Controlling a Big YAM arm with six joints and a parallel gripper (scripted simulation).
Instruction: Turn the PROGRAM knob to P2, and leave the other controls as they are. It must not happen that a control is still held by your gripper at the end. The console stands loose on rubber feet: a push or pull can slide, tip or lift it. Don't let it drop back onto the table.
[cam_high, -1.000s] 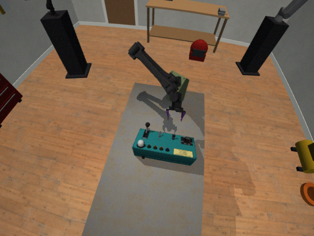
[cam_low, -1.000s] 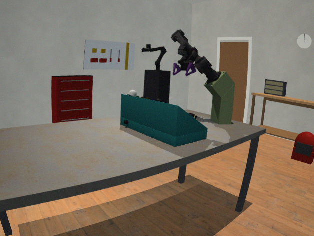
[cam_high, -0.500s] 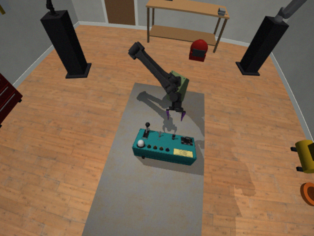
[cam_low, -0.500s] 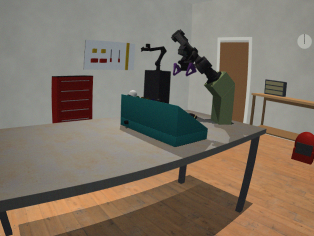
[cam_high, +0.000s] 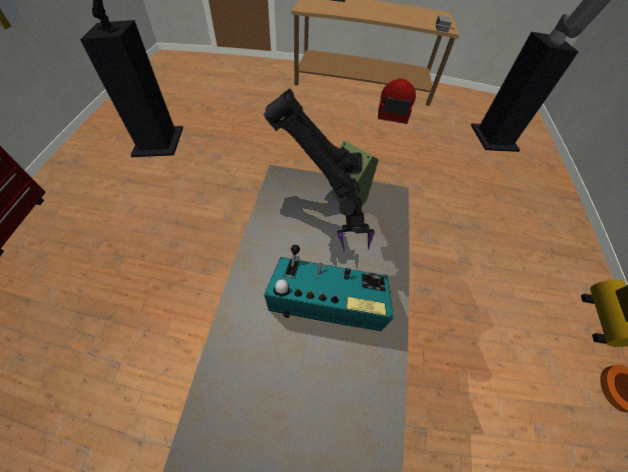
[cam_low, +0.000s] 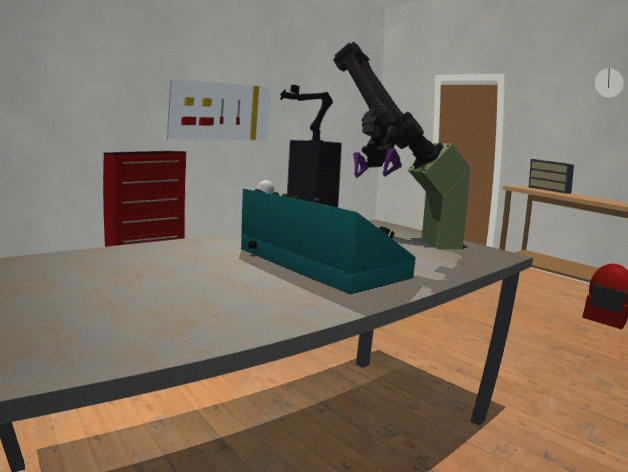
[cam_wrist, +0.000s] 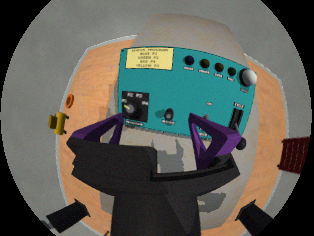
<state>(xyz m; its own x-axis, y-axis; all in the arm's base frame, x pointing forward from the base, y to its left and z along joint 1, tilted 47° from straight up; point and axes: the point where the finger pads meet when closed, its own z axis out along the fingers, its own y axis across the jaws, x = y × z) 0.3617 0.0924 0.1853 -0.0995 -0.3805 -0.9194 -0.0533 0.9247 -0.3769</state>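
The small black knob lies 15 cm below my hand, 4 cm ahead of it and 2 cm to the right of it. Also, from my hand: toggle 16 cm below, 14 cm to the right, 1 cm ahead; then black-ball lever 25 cm to the right, 14 cm below, 4 cm behind; then teal console 17 cm below, 8 cm to the right, 6 cm ahead.
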